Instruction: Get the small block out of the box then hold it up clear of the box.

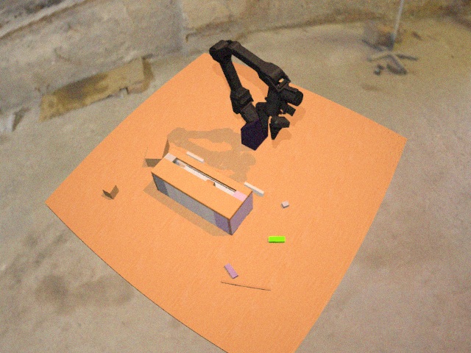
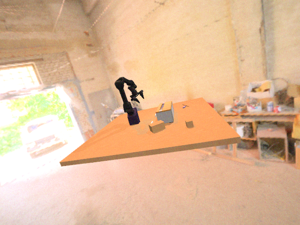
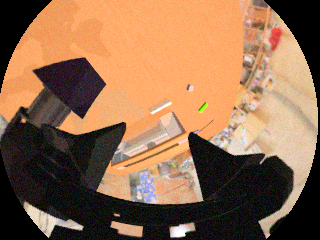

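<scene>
My gripper tip is now 23 cm short of the long box, 13 cm to the left of it and 15 cm above it. Also, from my gripper tip: thin rod 47 cm ahead, 23 cm to the left, 21 cm below; then small brown block 48 cm ahead, 49 cm to the right, 19 cm below; then lilac flat piece 46 cm ahead, 15 cm to the left, 21 cm below.
</scene>
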